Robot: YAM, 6 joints.
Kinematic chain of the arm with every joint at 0, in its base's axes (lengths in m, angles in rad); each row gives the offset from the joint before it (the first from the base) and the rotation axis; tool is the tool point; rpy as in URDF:
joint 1: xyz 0 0 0.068 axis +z
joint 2: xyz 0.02 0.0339 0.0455 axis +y
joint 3: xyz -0.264 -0.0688 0 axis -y
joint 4: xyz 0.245 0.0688 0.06 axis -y
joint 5: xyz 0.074 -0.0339 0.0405 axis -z
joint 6: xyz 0.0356 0 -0.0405 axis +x
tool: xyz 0 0 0 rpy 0 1.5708 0
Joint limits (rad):
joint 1: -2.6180..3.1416
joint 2: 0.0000..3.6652
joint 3: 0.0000..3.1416
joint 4: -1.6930..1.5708
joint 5: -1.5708..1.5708
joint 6: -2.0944..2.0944
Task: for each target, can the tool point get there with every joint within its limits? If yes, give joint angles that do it. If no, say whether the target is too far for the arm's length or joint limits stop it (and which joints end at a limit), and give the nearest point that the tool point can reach.
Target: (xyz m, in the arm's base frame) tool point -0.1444 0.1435 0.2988
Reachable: yes | joints 2.3266 0.8902 0.7542 -0.3012 -0.1897 -0.9888
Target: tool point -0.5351 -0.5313 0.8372
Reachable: no: too far | nearest point -0.3305 -0.3281 0.5529 | short by 0.405 m
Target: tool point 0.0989 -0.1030 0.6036
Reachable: yes | joints -0.5767 1.2936 2.2041 -0.8441 1.1482 -1.5460
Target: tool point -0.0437 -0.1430 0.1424
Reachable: yes | joints -1.9955 1.0425 0.3977 -0.6386 -0.5671 -1.4361
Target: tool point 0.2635 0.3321 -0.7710
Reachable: no: too far | nearest point 0.2056 0.2591 -0.3709 | short by 0.411 m
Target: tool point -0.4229 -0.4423 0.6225
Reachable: no: too far | nearest point -0.3418 -0.3574 0.5215 | short by 0.155 m
